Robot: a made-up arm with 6 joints.
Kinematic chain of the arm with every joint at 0, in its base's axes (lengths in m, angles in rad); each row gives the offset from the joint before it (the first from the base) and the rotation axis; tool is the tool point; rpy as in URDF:
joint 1: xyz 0 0 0.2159 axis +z
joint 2: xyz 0 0 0 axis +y
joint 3: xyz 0.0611 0 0.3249 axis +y
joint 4: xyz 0.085 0 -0.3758 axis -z
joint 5: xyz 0 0 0 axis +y
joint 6: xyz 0.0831 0 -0.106 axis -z
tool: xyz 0 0 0 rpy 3.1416 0 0
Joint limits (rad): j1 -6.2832..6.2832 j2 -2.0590..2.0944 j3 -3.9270..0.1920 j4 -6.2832..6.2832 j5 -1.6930..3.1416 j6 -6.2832..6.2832
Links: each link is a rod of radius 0.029 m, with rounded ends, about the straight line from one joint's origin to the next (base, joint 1, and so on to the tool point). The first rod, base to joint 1, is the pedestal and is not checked.
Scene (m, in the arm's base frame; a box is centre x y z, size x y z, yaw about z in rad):
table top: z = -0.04
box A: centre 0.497 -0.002 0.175 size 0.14 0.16 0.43 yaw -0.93
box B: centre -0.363 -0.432 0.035 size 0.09 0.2 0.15 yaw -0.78
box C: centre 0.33 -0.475 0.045 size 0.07 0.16 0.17 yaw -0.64
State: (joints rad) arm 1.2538 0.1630 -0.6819 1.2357 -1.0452 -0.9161
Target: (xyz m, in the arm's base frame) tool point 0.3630 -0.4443 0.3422
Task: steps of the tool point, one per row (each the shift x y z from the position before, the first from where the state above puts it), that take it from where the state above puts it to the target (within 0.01 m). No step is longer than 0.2 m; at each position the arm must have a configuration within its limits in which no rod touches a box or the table.
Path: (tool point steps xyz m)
1: 0.0639 -0.0804 -0.0578
2: 0.0314 -0.0940 -0.0531
3: -0.0035 -0.0945 -0.0467
4: -0.0349 -0.0817 -0.0377
5: -0.0108 -0.0976 -0.0088
6: -0.0431 -0.0883 -0.0093
7: 0.0667 -0.0850 0.0471
8: 0.0422 -0.0889 0.0933
9: 0.0061 -0.0766 0.1348

